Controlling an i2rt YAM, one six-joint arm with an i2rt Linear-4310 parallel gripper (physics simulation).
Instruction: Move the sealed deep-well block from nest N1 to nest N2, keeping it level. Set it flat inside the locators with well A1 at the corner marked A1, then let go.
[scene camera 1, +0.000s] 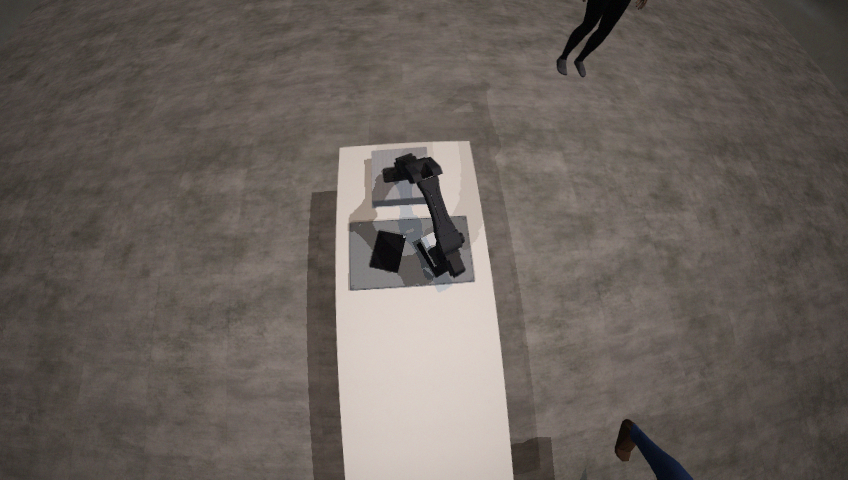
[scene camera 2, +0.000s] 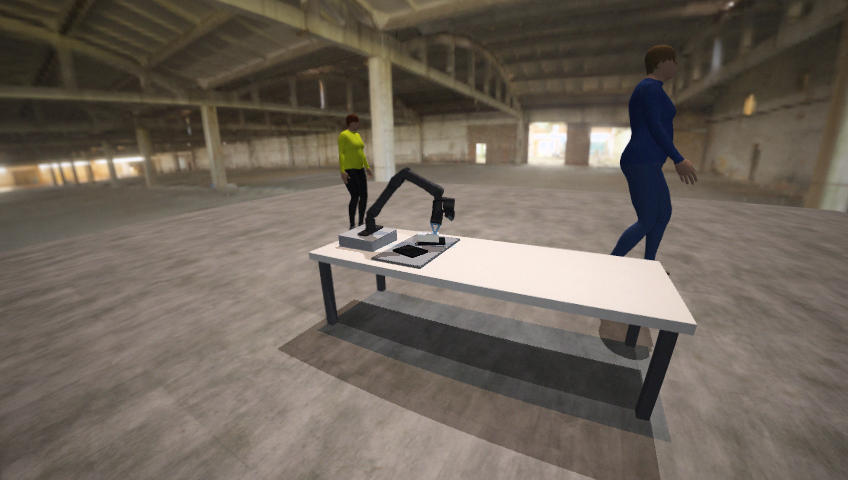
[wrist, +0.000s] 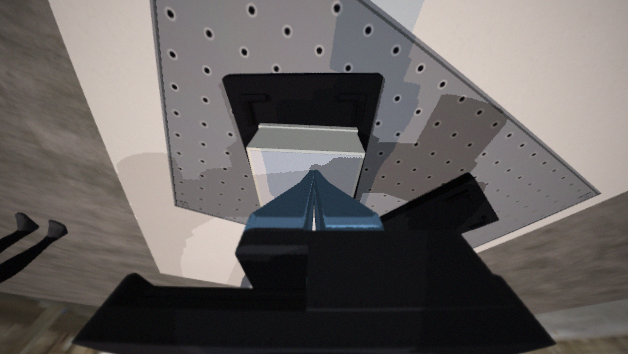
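Note:
The pale deep-well block sits over a black nest. In the wrist view, the block's visible side is apart from two L-shaped locators on that nest. The block looks about level; whether it rests fully flat is unclear. A second black nest lies turned at an angle, with no block on it. The labels N1, N2 and A1 are not readable. My gripper is shut with its blue fingertips together and nothing between them, over the block's top. Contact cannot be told.
Both nests lie on a grey perforated plate on the white table. My arm stands on a grey base block. A person in yellow and one in blue stand beyond the table.

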